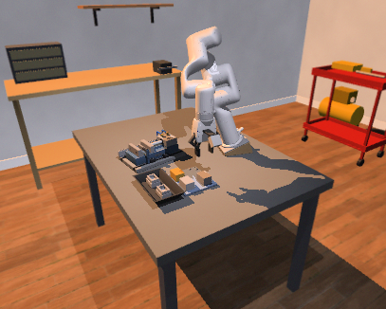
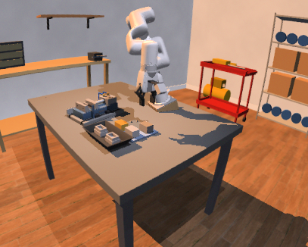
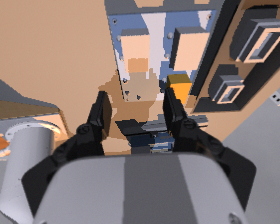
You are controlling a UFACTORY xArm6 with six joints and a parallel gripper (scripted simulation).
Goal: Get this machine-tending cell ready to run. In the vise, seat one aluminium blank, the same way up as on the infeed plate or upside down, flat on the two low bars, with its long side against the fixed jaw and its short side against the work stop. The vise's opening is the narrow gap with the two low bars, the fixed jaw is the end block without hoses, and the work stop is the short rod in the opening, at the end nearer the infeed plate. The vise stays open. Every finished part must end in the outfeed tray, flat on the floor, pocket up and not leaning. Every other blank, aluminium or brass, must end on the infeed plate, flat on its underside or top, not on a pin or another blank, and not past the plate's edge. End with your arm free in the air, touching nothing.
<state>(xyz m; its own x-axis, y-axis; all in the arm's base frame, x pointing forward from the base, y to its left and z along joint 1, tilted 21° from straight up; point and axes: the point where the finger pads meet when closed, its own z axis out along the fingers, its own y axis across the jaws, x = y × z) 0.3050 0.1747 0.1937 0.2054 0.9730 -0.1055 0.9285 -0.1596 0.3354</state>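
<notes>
Now: the aluminium blank 140 mm below my hand. Round my hand: brass blank (70 mm ahead, 110 mm to the right, 140 mm below); then infeed plate (40 mm ahead, 50 mm to the right, 160 mm below); then work stop rod (90 mm ahead, 320 mm to the right, 70 mm below).
</notes>
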